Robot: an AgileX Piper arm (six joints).
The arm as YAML. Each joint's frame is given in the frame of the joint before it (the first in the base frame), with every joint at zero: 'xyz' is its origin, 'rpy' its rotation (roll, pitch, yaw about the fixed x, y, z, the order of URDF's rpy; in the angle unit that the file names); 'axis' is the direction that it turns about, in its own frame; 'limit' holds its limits. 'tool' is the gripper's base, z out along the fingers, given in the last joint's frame.
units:
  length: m
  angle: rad
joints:
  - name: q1
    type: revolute
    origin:
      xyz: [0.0, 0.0, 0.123]
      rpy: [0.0, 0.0, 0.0]
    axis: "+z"
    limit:
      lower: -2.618
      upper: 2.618
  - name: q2
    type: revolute
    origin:
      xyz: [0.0, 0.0, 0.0]
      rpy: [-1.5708, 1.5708, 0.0]
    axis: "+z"
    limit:
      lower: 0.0
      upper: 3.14
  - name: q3
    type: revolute
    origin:
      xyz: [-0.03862, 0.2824, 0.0]
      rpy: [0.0, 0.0, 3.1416]
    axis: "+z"
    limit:
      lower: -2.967
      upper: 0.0
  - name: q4
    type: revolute
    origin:
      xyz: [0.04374, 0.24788, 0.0]
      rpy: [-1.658, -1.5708, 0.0]
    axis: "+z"
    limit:
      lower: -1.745
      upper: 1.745
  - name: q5
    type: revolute
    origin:
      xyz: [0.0, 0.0, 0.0]
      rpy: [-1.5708, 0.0, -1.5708]
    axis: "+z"
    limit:
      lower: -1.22
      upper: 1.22
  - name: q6
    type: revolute
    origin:
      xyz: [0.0, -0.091, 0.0]
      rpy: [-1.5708, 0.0, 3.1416]
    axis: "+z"
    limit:
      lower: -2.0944
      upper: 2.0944
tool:
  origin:
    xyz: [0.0, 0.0, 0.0]
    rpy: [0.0, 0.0, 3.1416]
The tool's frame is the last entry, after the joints.
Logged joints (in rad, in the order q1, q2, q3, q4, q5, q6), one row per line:
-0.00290 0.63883 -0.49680 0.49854 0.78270 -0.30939
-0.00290 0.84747 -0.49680 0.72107 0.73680 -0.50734
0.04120 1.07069 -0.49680 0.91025 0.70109 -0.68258
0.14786 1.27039 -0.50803 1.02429 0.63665 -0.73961
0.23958 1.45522 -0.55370 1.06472 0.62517 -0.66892
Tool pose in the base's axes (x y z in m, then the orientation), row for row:
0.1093 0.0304 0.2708 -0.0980 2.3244 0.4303
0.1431 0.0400 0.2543 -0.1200 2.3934 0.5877
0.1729 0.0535 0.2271 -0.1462 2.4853 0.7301
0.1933 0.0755 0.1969 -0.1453 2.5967 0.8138
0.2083 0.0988 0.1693 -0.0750 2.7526 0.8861
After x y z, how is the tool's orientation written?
As a rotation vector, in radians.
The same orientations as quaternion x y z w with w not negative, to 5 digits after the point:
-0.03835 0.90948 0.16837 0.37818
-0.04590 0.91541 0.22478 0.33074
-0.05426 0.92231 0.27094 0.27017
-0.05217 0.93229 0.29218 0.20674
-0.02573 0.94421 0.30396 0.12413

